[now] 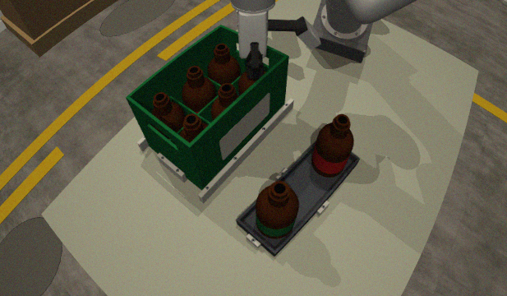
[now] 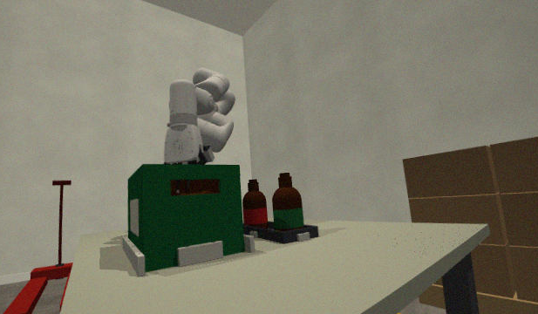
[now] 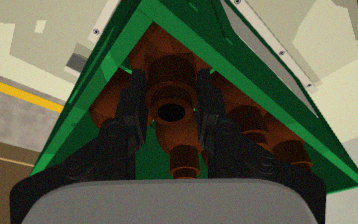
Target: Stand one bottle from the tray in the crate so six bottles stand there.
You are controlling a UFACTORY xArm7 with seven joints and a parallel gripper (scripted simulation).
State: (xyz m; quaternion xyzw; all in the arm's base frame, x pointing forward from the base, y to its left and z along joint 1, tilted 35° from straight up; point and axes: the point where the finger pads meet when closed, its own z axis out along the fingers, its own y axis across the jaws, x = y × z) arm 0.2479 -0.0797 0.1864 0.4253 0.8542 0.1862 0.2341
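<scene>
Now: hand 9 cm short of the green crate, 8 cm above it and 4 cm to the left of it. Round my hand: dark tray (20 cm to the left, 15 cm below, 10 cm ahead).
</scene>
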